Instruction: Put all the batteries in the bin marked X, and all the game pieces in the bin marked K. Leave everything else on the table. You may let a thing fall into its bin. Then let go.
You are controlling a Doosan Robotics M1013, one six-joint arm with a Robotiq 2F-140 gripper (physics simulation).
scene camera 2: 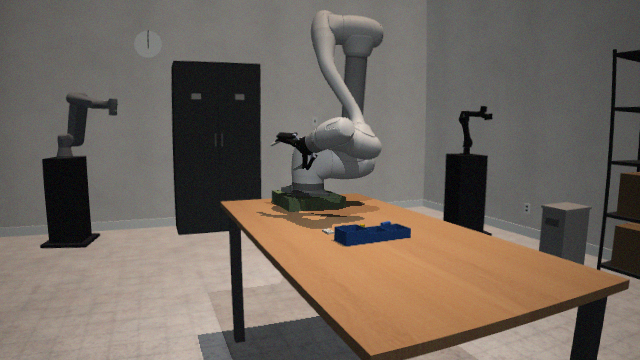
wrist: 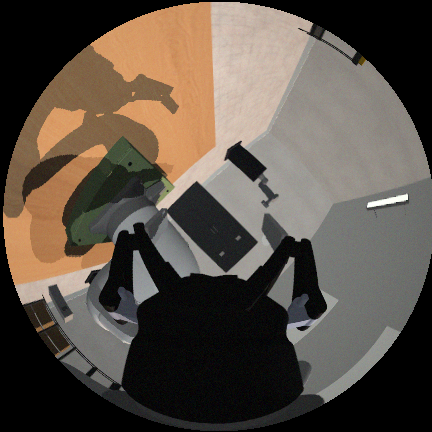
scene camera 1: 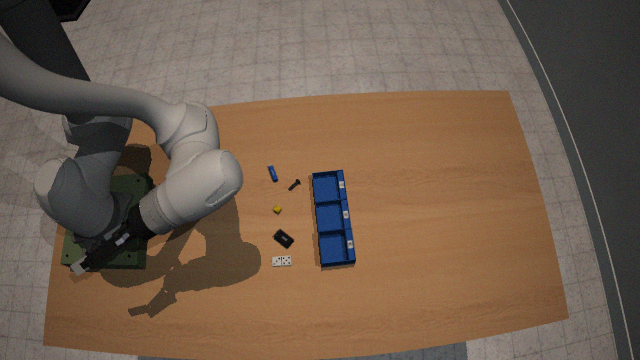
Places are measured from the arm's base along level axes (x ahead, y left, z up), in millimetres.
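Pixels of known places: gripper, fingertip midpoint: (scene camera 2: pixel 283 156) (wrist: pixel 214 219) (scene camera 1: pixel 91 253); arm's base, origin of the base link: (scene camera 2: pixel 307 193) (wrist: pixel 124 210) (scene camera 1: pixel 102 218).
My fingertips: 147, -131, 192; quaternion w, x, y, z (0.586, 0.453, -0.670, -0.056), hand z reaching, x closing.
Note:
Ahead of a thing's pixels: the offset from my fingertips to its middle, as dx, dy, dz. Level surfaces: height alone.
In scene view 1, a blue cylinder {+338, +354, -238} (scene camera 1: pixel 272 173), like a battery, lies on the table beside a small black bolt-like piece {+403, +325, -240} (scene camera 1: pixel 294 185). A yellow die-like piece {+370, +249, -237} (scene camera 1: pixel 277 209) (scene camera 2: pixel 362 226) lies nearer the middle of the row. A black rectangular block {+398, +172, -237} (scene camera 1: pixel 283 238) with a small grey mark lies beyond it, beside a white domino {+402, +111, -242} (scene camera 1: pixel 281 261) (scene camera 2: pixel 328 231) with black dots. The blue three-compartment bin tray {+519, +241, -222} (scene camera 1: pixel 319 233) (scene camera 2: pixel 372 236) stands alongside; its label letters are too small to read. My gripper (scene camera 2: pixel 290 154) (wrist: pixel 214 219) is wide open and empty, above the robot's base, away from the pieces.
The green base block (scene camera 1: pixel 137 255) (scene camera 2: pixel 320 201) (wrist: pixel 125 157) stands on the wooden table {dz -246} (scene camera 1: pixel 430 210) (scene camera 2: pixel 450 280) (wrist: pixel 185 65), under the folded arm. A black cabinet (scene camera 2: pixel 217 145) (wrist: pixel 212 227) and two other small arms on pedestals stand beyond the table. A shelf rack stands at the right in scene view 2.

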